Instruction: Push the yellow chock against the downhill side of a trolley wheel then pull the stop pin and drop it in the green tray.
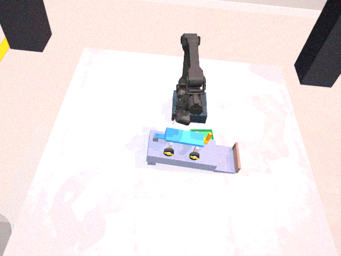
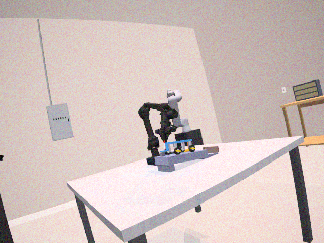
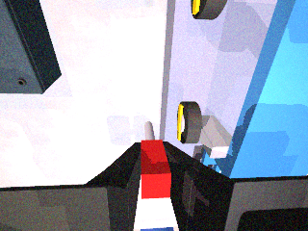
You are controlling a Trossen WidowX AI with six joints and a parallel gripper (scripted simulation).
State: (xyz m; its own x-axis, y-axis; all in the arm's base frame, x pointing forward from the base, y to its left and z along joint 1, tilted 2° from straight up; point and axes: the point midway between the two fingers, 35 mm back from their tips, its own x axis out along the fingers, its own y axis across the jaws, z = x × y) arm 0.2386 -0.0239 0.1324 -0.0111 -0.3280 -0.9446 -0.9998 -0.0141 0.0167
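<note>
Right now the green tray is 30 mm behind my gripper tip, 150 mm to the left of it and 170 mm below it. From my gripper tip the other things lie so: blue trolley (100 mm ahead, 40 mm to the left, 50 mm below); red-headed stop pin (right at my gripper tip); lilac ramp (100 mm ahead, 40 mm to the left, 110 mm below).
</note>
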